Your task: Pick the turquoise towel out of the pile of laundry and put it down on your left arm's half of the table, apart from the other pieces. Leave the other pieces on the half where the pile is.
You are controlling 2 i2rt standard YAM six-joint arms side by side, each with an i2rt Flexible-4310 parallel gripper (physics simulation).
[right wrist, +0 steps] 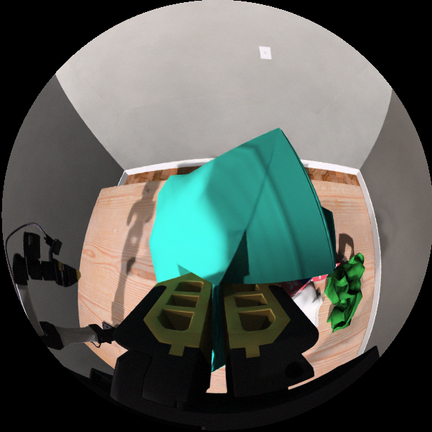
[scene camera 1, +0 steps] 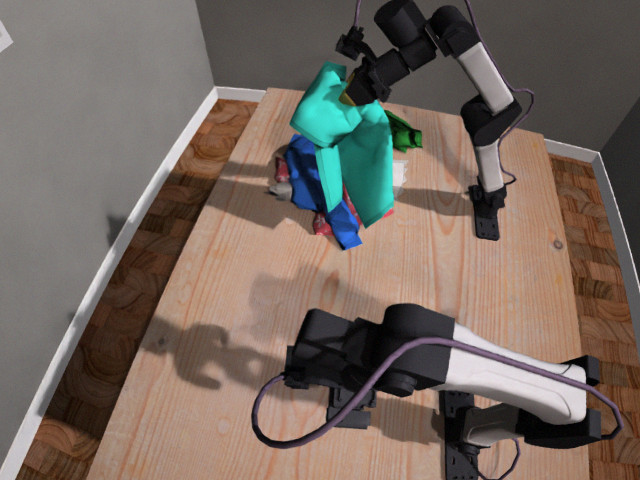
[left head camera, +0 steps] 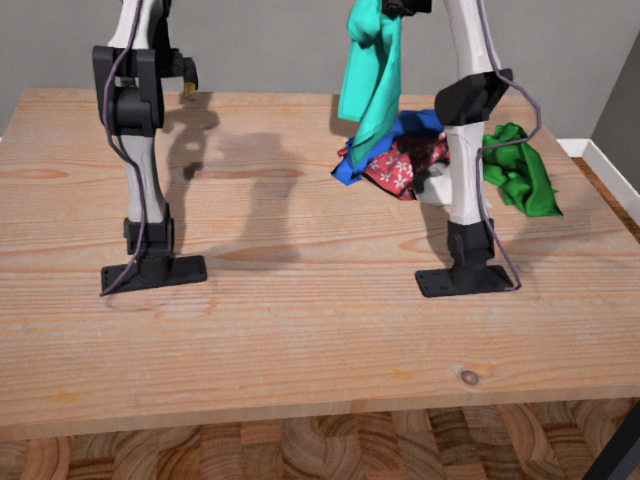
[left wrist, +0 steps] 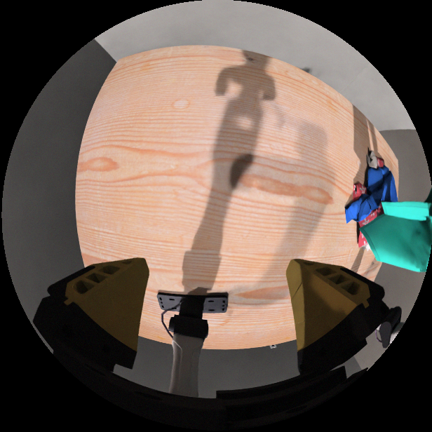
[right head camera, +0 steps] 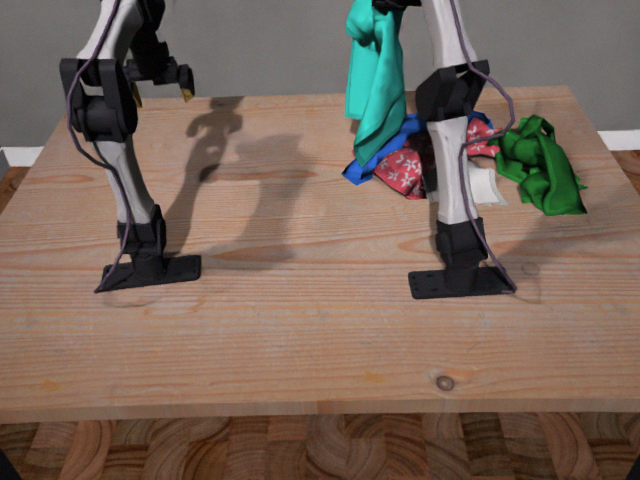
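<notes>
The turquoise towel (left head camera: 375,77) (right head camera: 381,77) (scene camera 1: 364,165) (left wrist: 402,240) (right wrist: 215,215) hangs in loose folds from my right gripper (scene camera 1: 350,91) (right wrist: 217,272), which is shut on it high above the pile. In the head camera views its lower corner overlaps the blue cloth; whether it touches is unclear. The pile holds a blue cloth (left head camera: 418,122) (right head camera: 361,170) (scene camera 1: 305,175) (left wrist: 377,187), a red flowered cloth (left head camera: 392,170) (right head camera: 403,170) (scene camera 1: 323,225) and a white cloth (left head camera: 439,186) (right head camera: 484,186) (scene camera 1: 399,175). My left gripper (right head camera: 162,98) (left wrist: 217,269) is open and empty above the table.
A green cloth (left head camera: 522,175) (right head camera: 547,170) (scene camera 1: 404,134) (right wrist: 345,295) lies beside the pile, toward the right table edge in the head camera views. A grey piece (scene camera 1: 281,191) sticks out of the pile. The two arm bases (left head camera: 191,268) (right head camera: 423,284) are mounted on the wooden table (left head camera: 310,335) (scene camera 1: 248,320).
</notes>
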